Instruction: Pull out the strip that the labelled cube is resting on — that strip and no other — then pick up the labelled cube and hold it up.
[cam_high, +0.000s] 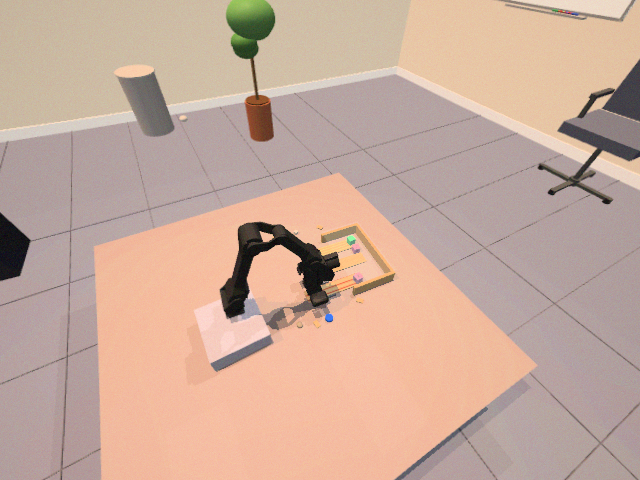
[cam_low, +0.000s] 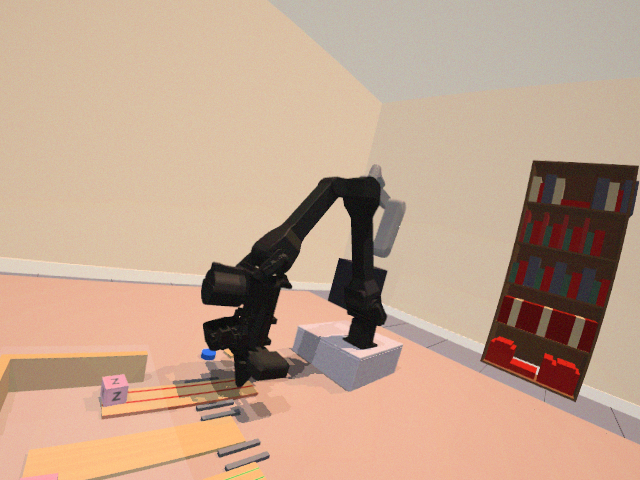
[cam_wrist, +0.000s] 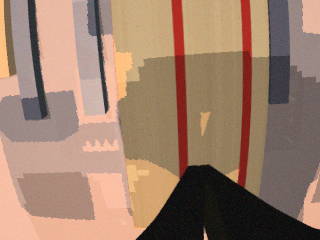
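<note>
My gripper tip is now 10 cm short of the strip. Also, from my gripper tip: blue disc: 2 cm ahead, 12 cm to the right.
</note>
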